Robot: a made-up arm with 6 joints. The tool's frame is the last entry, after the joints.
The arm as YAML. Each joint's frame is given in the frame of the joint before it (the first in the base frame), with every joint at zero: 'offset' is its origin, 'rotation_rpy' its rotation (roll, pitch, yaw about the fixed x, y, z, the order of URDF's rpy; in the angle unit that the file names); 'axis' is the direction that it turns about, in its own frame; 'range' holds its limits. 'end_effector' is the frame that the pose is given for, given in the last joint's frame.
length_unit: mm
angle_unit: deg
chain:
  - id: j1
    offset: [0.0, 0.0, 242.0]
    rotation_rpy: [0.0, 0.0, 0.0]
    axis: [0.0, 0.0, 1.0]
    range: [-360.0, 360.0]
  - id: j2
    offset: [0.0, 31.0, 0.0]
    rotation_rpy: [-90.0, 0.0, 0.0]
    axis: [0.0, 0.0, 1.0]
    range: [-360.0, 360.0]
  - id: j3
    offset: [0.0, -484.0, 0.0]
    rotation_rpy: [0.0, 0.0, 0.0]
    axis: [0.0, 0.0, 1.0]
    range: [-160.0, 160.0]
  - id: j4
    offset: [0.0, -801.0, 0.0]
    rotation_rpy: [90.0, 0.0, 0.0]
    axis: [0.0, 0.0, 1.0]
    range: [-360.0, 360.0]
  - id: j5
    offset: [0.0, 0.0, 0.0]
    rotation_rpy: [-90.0, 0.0, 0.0]
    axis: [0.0, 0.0, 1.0]
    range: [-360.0, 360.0]
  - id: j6
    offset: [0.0, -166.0, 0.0]
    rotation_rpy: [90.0, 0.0, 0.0]
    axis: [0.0, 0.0, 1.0]
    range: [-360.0, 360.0]
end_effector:
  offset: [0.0, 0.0, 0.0]
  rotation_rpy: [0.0, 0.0, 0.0]
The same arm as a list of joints. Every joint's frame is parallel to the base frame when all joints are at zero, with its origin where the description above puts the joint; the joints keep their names.
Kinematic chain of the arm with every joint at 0, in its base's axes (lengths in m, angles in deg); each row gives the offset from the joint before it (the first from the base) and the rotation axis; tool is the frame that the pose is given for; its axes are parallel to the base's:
j1: xyz 0 0 0.242 axis +z
j2: xyz 0 0.031 0 axis +y
j3: xyz 0 0 0.484 axis +y
j4: xyz 0 0 0.801 axis +z
j5: xyz 0 0 0 axis +y
j6: xyz 0 0 0.166 axis +z
tool: xyz 0 0 0
Joint limits (deg, base to tool): -360..360 -360..360 -160..160 -360..360 -360..360 -360..360

